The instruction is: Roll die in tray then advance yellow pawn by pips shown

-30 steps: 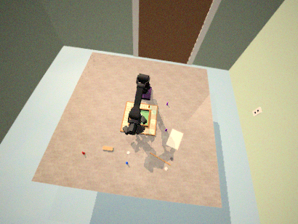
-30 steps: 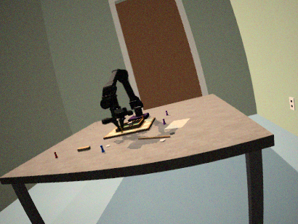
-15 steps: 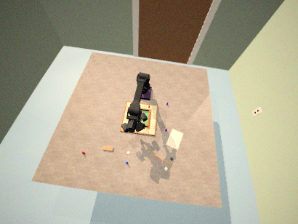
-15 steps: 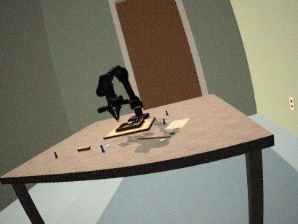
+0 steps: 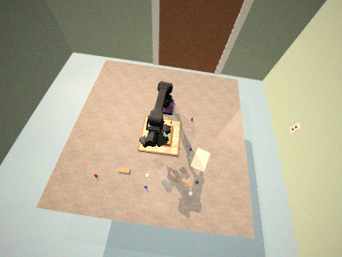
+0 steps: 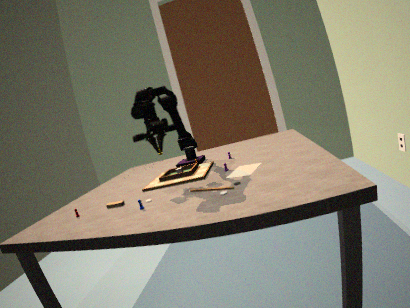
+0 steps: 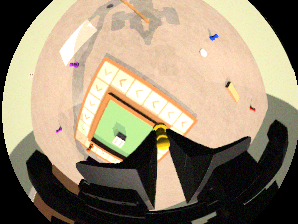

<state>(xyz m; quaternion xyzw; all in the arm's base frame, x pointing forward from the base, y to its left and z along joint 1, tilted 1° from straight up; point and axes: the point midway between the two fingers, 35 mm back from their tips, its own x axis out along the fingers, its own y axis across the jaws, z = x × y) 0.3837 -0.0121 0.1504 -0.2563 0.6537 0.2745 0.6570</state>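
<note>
My gripper tip is now 140 mm above the green tray, 110 mm past it and 20 mm to the right of it. The rest, counted from my gripper tip: yellow pawn (10 mm above); then blue pawn (260 mm ahead, 130 mm below, 10 mm to the right); then wooden block (190 mm ahead, 180 mm to the right, 140 mm below).
</note>
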